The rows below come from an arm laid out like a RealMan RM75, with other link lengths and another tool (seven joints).
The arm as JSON. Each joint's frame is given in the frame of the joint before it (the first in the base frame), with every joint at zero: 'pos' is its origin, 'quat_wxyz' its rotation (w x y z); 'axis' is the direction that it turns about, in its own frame. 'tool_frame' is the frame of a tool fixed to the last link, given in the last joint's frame.
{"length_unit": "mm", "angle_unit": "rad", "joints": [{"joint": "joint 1", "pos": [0.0, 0.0, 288.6], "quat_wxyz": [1.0, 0.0, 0.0, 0.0], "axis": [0.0, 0.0, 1.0]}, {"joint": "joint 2", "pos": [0.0, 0.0, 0.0], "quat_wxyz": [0.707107, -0.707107, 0.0, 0.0], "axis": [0.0, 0.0, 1.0]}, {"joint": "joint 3", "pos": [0.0, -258.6, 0.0], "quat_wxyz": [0.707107, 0.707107, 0.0, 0.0], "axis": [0.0, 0.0, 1.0]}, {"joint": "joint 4", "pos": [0.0, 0.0, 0.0], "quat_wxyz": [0.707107, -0.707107, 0.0, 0.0], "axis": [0.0, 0.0, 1.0]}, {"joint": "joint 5", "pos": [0.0, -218.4, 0.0], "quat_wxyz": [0.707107, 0.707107, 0.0, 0.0], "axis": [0.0, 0.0, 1.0]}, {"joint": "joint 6", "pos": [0.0, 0.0, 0.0], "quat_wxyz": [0.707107, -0.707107, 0.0, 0.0], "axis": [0.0, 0.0, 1.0]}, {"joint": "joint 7", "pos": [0.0, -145.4, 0.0], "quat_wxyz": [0.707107, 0.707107, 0.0, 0.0], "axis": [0.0, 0.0, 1.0]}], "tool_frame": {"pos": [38.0, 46.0, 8.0], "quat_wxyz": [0.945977, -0.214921, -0.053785, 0.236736]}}
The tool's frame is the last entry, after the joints.
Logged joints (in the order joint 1, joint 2, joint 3, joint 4, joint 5, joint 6, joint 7), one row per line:
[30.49 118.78 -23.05 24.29 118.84 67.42 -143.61]
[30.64 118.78 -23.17 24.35 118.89 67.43 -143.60]
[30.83 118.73 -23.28 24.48 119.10 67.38 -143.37]
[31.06 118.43 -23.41 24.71 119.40 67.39 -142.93]
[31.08 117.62 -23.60 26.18 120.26 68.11 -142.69]
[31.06 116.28 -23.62 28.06 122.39 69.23 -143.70]
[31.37 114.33 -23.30 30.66 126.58 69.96 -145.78]
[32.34 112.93 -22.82 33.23 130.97 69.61 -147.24]
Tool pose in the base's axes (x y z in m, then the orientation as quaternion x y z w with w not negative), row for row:
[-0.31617 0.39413 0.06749 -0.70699 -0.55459 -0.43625 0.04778]
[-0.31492 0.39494 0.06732 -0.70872 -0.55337 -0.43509 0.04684]
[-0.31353 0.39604 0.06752 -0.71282 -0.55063 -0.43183 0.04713]
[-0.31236 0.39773 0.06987 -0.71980 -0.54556 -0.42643 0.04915]
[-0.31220 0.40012 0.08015 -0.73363 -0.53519 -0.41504 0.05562]
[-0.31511 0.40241 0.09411 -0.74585 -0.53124 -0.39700 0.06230]
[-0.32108 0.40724 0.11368 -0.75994 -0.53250 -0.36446 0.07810]
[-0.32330 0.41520 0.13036 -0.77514 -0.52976 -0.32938 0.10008]
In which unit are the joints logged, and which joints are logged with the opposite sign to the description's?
The joints are logged in degrees. Opposite sign: joint 1, joint 2, joint 3.
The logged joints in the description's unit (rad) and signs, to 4 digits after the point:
[-0.5322 -2.0731 0.4023 0.4239 2.0741 1.1767 -2.5065]
[-0.5348 -2.0731 0.4044 0.4250 2.0750 1.1769 -2.5063]
[-0.5381 -2.0722 0.4063 0.4273 2.0787 1.1760 -2.5023]
[-0.5421 -2.0670 0.4086 0.4313 2.0839 1.1762 -2.4946]
[-0.5424 -2.0529 0.4119 0.4569 2.0989 1.1887 -2.4904]
[-0.5421 -2.0295 0.4122 0.4897 2.1361 1.2083 -2.5080]
[-0.5475 -1.9954 0.4067 0.5351 2.2092 1.2210 -2.5443]
[-0.5644 -1.9710 0.3983 0.5800 2.2859 1.2149 -2.5698]

